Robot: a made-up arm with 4 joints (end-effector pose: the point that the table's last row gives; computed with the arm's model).
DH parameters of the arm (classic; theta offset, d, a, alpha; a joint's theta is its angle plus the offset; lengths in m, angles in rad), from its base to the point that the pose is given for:
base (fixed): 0 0.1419 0.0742 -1.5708
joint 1: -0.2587 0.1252 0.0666 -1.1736
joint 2: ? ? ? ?
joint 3: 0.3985 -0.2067 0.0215 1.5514
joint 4: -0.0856 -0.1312 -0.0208 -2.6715
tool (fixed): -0.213 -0.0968 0 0
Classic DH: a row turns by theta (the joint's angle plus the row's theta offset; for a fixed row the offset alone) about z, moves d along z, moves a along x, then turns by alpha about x.
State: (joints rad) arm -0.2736 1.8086 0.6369 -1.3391
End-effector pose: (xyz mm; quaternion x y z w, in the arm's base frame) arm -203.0 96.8 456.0 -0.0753 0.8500 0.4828 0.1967
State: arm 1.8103 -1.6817 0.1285 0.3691
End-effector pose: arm 406.5 -49.9 -174.4 -0.3256 -0.5569 0.5126 0.5666
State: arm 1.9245 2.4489 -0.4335 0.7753
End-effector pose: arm 502.0 173.9 183.5 0.3269 -0.6853 -0.5276 0.3810
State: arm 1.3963 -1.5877 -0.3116 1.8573
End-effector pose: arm 498.9 6.4 14.1 0.1241 -0.9041 0.0642 0.4038
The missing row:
joint 2: 0.1328 -0.3315 -0.0195 1.2535
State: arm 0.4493 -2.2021 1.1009 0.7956
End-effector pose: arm 457.2 42.3 447.2 0.3021 0.7437 -0.5403 0.2526
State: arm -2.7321 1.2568 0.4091 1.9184
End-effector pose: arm 191.0 -34.1 -161.5 0.1117 0.7594 0.6235 0.1486
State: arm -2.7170 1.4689 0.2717 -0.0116
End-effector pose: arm 189.1 31.5 -253.6 -0.3259 -0.3134 -0.5310 0.7167
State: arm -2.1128 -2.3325 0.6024 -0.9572
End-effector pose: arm -391.5 27.9 52.1 0.1819 0.0821 0.8315 0.5184
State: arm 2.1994 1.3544 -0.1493 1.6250
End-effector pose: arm 414.1 -56.9 188.7 -0.3750 0.3858 0.7557 0.3734
